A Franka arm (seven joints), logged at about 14 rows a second.
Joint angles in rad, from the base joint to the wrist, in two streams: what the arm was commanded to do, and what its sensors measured. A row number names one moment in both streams.
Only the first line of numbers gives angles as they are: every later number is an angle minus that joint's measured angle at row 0.
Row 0, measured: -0.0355 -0.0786 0.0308 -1.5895 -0.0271 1.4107 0.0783
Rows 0 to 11, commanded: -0.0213 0.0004 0.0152 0.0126 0.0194 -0.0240 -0.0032; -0.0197 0.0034 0.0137 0.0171 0.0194 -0.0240 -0.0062; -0.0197 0.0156 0.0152 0.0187 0.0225 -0.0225 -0.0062; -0.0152 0.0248 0.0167 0.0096 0.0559 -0.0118 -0.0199; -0.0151 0.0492 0.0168 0.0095 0.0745 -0.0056 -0.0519; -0.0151 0.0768 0.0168 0.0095 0.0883 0.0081 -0.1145; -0.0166 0.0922 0.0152 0.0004 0.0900 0.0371 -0.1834; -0.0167 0.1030 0.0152 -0.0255 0.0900 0.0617 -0.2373; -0.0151 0.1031 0.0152 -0.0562 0.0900 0.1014 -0.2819; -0.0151 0.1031 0.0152 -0.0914 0.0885 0.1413 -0.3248; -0.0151 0.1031 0.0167 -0.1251 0.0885 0.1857 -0.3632; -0.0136 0.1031 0.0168 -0.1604 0.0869 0.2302 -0.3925
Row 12, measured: -0.0030 0.1266 0.0092 -0.0905 0.0753 0.1638 -0.3214
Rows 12 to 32, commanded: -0.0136 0.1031 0.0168 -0.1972 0.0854 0.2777 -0.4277; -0.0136 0.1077 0.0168 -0.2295 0.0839 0.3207 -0.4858; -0.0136 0.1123 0.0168 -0.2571 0.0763 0.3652 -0.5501; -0.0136 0.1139 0.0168 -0.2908 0.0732 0.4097 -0.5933; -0.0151 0.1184 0.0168 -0.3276 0.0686 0.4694 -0.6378; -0.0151 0.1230 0.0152 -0.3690 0.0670 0.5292 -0.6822; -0.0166 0.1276 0.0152 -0.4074 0.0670 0.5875 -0.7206; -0.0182 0.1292 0.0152 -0.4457 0.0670 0.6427 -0.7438; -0.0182 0.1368 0.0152 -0.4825 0.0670 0.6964 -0.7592; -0.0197 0.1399 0.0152 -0.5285 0.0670 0.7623 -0.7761; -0.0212 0.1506 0.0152 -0.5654 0.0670 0.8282 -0.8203; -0.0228 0.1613 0.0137 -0.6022 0.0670 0.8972 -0.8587; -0.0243 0.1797 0.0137 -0.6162 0.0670 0.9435 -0.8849; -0.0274 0.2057 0.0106 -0.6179 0.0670 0.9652 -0.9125; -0.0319 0.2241 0.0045 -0.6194 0.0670 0.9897 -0.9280; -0.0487 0.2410 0.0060 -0.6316 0.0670 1.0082 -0.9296; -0.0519 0.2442 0.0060 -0.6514 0.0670 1.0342 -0.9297; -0.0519 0.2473 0.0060 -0.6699 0.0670 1.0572 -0.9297; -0.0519 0.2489 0.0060 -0.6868 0.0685 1.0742 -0.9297; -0.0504 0.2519 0.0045 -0.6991 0.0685 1.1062 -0.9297; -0.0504 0.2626 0.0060 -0.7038 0.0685 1.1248 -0.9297
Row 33, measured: -0.0424 0.2646 -0.0006 -0.6768 0.0702 1.0786 -0.9142
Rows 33 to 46, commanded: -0.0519 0.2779 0.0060 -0.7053 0.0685 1.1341 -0.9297; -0.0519 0.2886 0.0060 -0.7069 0.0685 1.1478 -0.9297; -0.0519 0.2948 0.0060 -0.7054 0.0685 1.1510 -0.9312; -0.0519 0.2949 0.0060 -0.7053 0.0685 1.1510 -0.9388; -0.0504 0.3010 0.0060 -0.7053 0.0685 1.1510 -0.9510; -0.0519 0.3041 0.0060 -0.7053 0.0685 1.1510 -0.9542; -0.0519 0.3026 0.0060 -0.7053 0.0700 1.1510 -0.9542; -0.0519 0.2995 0.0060 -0.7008 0.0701 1.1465 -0.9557; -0.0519 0.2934 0.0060 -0.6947 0.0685 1.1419 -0.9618; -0.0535 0.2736 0.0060 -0.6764 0.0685 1.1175 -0.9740; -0.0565 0.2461 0.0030 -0.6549 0.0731 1.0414 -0.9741; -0.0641 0.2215 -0.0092 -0.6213 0.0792 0.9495 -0.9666; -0.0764 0.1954 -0.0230 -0.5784 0.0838 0.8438 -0.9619; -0.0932 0.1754 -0.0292 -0.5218 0.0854 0.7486 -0.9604
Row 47, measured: -0.0554 0.2456 -0.0182 -0.5994 0.0722 0.9137 -0.9480
